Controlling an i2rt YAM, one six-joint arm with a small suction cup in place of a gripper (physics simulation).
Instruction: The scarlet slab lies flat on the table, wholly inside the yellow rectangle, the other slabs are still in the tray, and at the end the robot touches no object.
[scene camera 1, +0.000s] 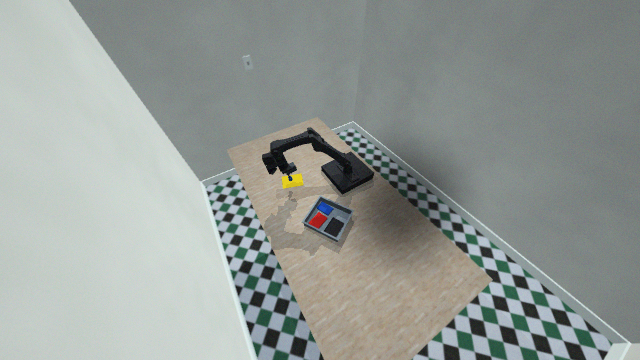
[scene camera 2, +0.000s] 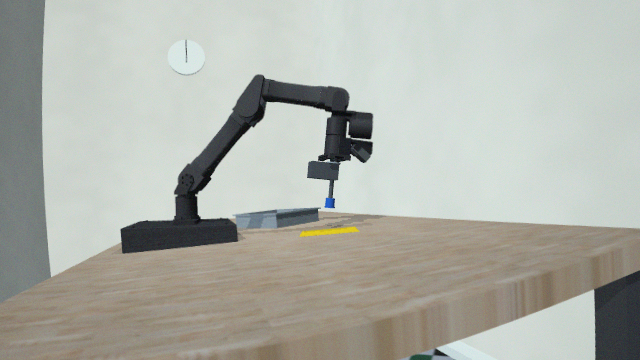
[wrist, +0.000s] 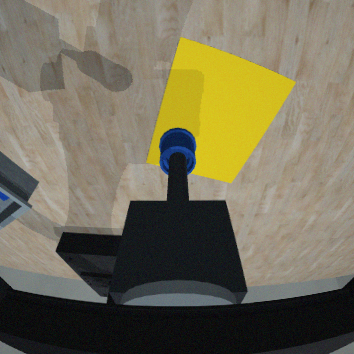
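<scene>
The scarlet slab lies in the grey tray, beside a blue slab and a black slab. In scene camera 2, the tray's walls hide the slabs. The yellow rectangle is flat on the table with no slab on it. My gripper, a blue suction cup, is open and carries nothing. It hangs above the table, apart from the surface, and overlaps the rectangle's near-left corner area in the wrist view.
The arm's black base stands on the wooden table, near the tray. The tray's raised walls surround the slabs. Arm shadows fall across the table and part of the rectangle.
</scene>
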